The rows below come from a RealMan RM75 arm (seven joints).
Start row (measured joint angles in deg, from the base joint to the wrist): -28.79, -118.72, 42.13, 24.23, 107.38, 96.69, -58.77
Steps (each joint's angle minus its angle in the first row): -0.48, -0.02, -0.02, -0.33, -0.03, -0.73, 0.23; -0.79, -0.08, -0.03, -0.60, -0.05, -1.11, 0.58; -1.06, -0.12, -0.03, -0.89, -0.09, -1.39, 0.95; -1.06, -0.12, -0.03, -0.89, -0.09, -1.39, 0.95; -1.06, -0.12, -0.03, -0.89, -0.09, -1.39, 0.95; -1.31, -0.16, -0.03, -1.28, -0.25, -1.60, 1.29; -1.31, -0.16, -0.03, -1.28, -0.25, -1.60, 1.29; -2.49, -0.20, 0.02, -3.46, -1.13, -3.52, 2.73; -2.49, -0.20, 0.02, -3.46, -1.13, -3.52, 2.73; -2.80, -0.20, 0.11, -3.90, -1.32, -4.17, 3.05; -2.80, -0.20, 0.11, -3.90, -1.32, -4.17, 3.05; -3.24, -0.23, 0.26, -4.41, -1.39, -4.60, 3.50; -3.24, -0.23, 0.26, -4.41, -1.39, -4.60, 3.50; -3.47, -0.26, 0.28, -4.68, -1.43, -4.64, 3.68; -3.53, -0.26, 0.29, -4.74, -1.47, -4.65, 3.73; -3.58, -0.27, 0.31, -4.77, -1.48, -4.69, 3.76; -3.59, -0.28, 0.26, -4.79, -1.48, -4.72, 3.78; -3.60, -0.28, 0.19, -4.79, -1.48, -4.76, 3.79
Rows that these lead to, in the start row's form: -29.27, -118.74, 42.11, 23.90, 107.35, 95.96, -58.54; -29.58, -118.80, 42.10, 23.63, 107.33, 95.58, -58.19; -29.85, -118.84, 42.10, 23.34, 107.29, 95.30, -57.82; -29.85, -118.84, 42.10, 23.34, 107.29, 95.30, -57.82; -29.85, -118.84, 42.10, 23.34, 107.29, 95.30, -57.82; -30.10, -118.88, 42.10, 22.95, 107.13, 95.09, -57.48; -30.10, -118.88, 42.10, 22.95, 107.13, 95.09, -57.48; -31.28, -118.92, 42.15, 20.77, 106.25, 93.17, -56.04; -31.28, -118.92, 42.15, 20.77, 106.25, 93.17, -56.04; -31.59, -118.92, 42.24, 20.33, 106.06, 92.52, -55.72; -31.59, -118.92, 42.24, 20.33, 106.06, 92.52, -55.72; -32.03, -118.95, 42.39, 19.82, 105.99, 92.09, -55.27; -32.03, -118.95, 42.39, 19.82, 105.99, 92.09, -55.27; -32.26, -118.98, 42.41, 19.55, 105.95, 92.05, -55.09; -32.32, -118.98, 42.42, 19.49, 105.91, 92.04, -55.04; -32.37, -118.99, 42.44, 19.46, 105.90, 92.00, -55.01; -32.38, -119.00, 42.39, 19.44, 105.90, 91.97, -54.99; -32.39, -119.00, 42.32, 19.44, 105.90, 91.93, -54.98
